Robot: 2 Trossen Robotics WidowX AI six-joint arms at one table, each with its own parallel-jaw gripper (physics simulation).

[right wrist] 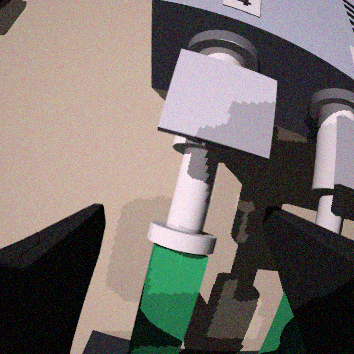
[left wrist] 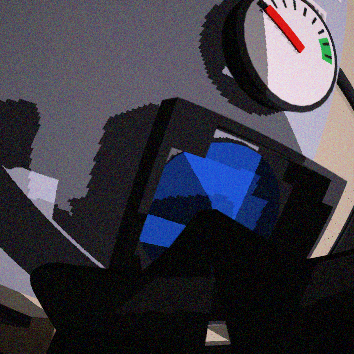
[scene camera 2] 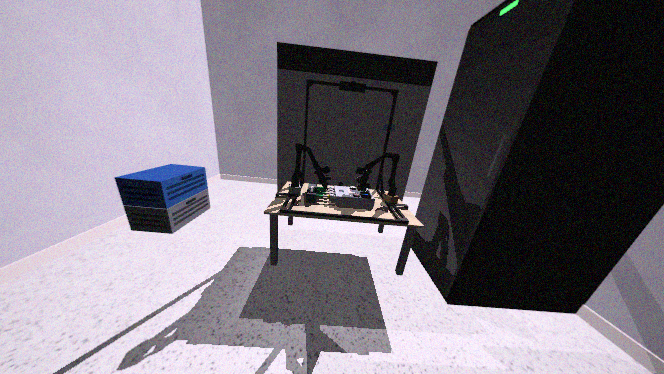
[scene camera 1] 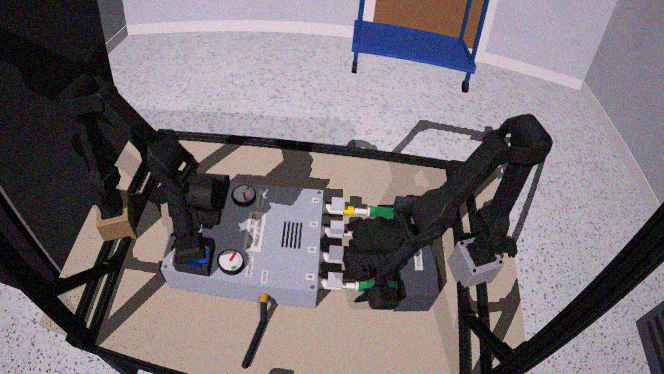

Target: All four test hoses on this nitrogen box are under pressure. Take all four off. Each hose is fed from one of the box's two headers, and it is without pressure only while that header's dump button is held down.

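Where they show: left gripper, between the fingertips: [left wrist: 206,218]; right gripper, between the fingertips: [right wrist: 186,216] [scene camera 2: 326,189] [scene camera 1: 352,287]; left arm's base, origin of its link: [scene camera 2: 391,194] [scene camera 1: 111,208]; right arm's base, origin of its link: [scene camera 2: 294,185] [scene camera 1: 481,253].
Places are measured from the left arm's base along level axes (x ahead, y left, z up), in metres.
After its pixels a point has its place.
Observation:
The nitrogen box [scene camera 1: 295,267] @(x 0.425, y -0.280, z -0.004 m) [scene camera 2: 352,201] @(x 0.417, y -0.034, z -0.043 m) lies on the table. My left gripper [scene camera 1: 196,259] @(x 0.217, y -0.199, z -0.002 m) [left wrist: 206,218] @(x 0.217, y -0.199, z -0.002 m) is shut and empty, its tips pressed on the blue dump button [left wrist: 225,170] @(x 0.239, y -0.207, z -0.002 m) in its black housing. Beside it, the header 2 gauge [scene camera 1: 230,261] @(x 0.293, y -0.240, z 0.011 m) [left wrist: 285,70] @(x 0.282, y -0.229, z 0.011 m) has its red needle at the black mark, away from the green band. My right gripper [right wrist: 186,216] @(x 0.531, y -0.345, z -0.039 m) is open, one finger on each side of hose 4 [right wrist: 175,280] @(x 0.551, y -0.355, z -0.019 m), which is still in its pale coupler block [right wrist: 220,100] @(x 0.495, y -0.333, z -0.007 m). Hose 1 [scene camera 1: 382,212] @(x 0.670, y -0.185, z -0.019 m), with a yellow band, is attached. The right arm mostly hides hoses 2 and 3 in scene camera 1.
A second gauge [scene camera 1: 244,195] @(x 0.367, y -0.069, z 0.012 m) is at the back of the box, near the left arm. A dark block [scene camera 1: 422,292] @(x 0.655, y -0.429, z -0.004 m) stands at the hoses' right ends. A black supply hose [scene camera 1: 256,335] @(x 0.299, y -0.388, z -0.070 m) leaves the box's front. The neighbouring coupler [right wrist: 327,150] @(x 0.513, y -0.275, z -0.024 m) is close to the right gripper's right finger.

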